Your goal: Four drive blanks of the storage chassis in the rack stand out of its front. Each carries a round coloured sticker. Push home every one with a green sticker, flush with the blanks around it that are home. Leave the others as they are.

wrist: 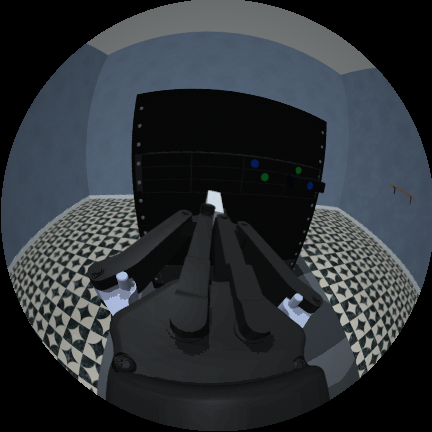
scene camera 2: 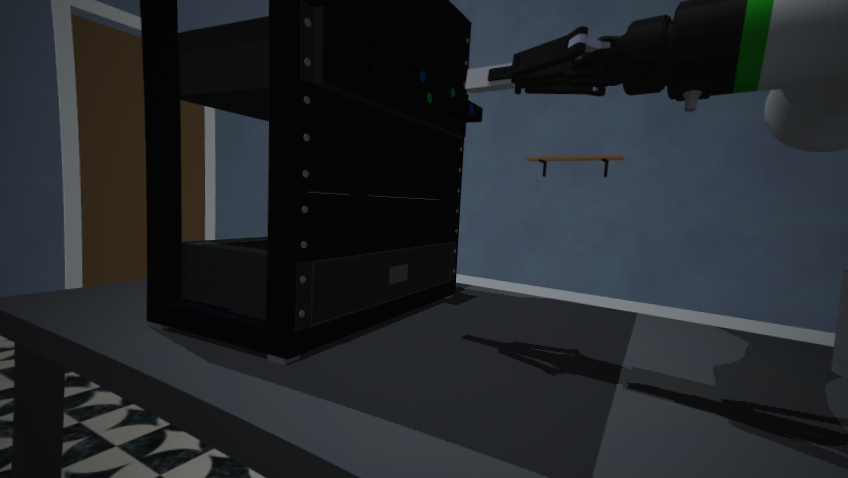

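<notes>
The storage chassis (scene camera 2: 362, 62) (wrist: 167, 173) is in the upper part of the black rack (scene camera 2: 282, 195) (wrist: 225, 122). At its right, a blank with a blue sticker (scene camera 2: 422, 76) (wrist: 255, 163) is up and left of one with a green sticker (scene camera 2: 429, 97) (wrist: 264, 177). Farther right are a second green sticker (scene camera 2: 452, 92) (wrist: 298, 170) and, below it, a second blue sticker (scene camera 2: 472, 109) (wrist: 310, 185), whose blank plainly stands out. How far the others stand out is too dark to tell. My gripper (scene camera 2: 500, 73) (wrist: 211, 200) is shut, a pale bar at its tip. In the wrist view it is left of and below the stickers.
A lower unit (scene camera 2: 356, 290) with a pale label sits at the rack's bottom. The rack stands on a dark table (scene camera 2: 380, 391), where the arm's shadow falls. A wooden wall shelf (scene camera 2: 574, 157) (wrist: 402, 191) hangs on the wall beyond. A brown door (scene camera 2: 109, 154) is at the left.
</notes>
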